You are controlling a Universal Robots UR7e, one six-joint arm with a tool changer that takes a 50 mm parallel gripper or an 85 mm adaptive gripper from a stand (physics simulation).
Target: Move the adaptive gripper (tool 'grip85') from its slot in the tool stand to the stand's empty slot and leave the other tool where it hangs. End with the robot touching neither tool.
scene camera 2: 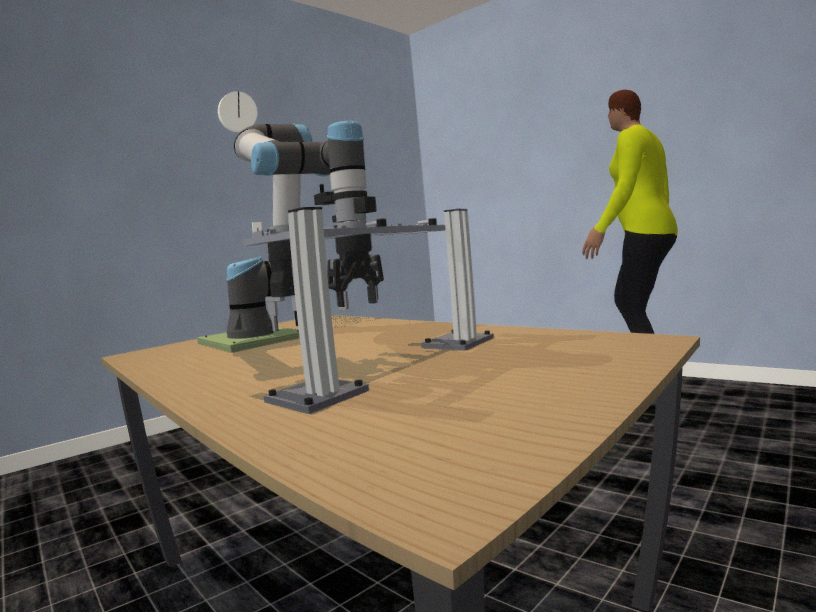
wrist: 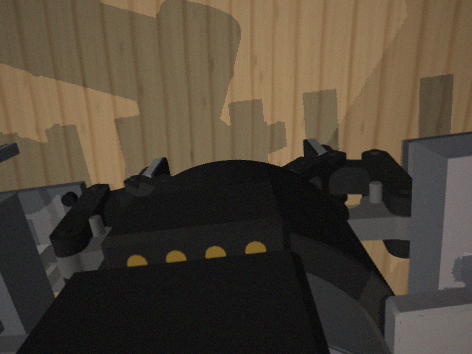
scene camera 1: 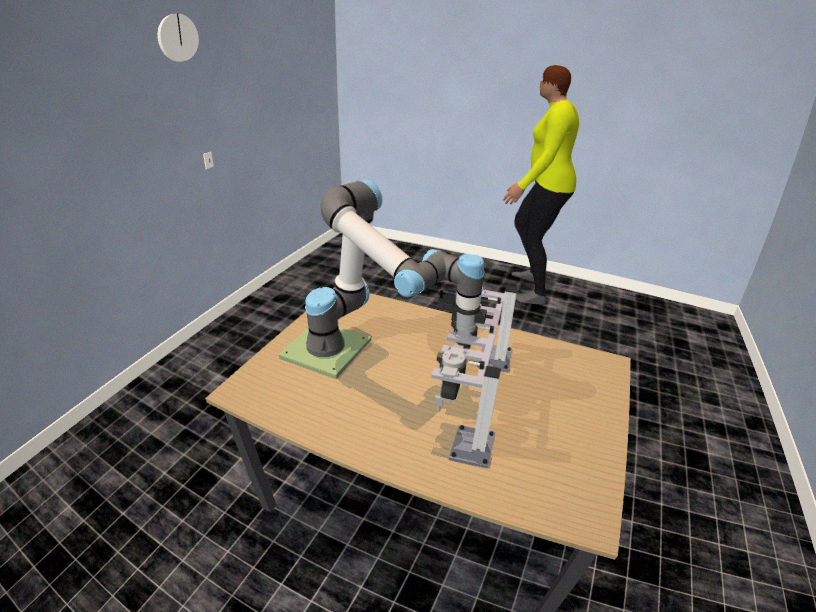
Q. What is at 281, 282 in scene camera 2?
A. A parallel gripper.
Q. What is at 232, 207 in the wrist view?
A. An adaptive gripper.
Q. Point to a parallel gripper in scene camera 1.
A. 453, 360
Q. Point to an adaptive gripper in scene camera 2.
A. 354, 260
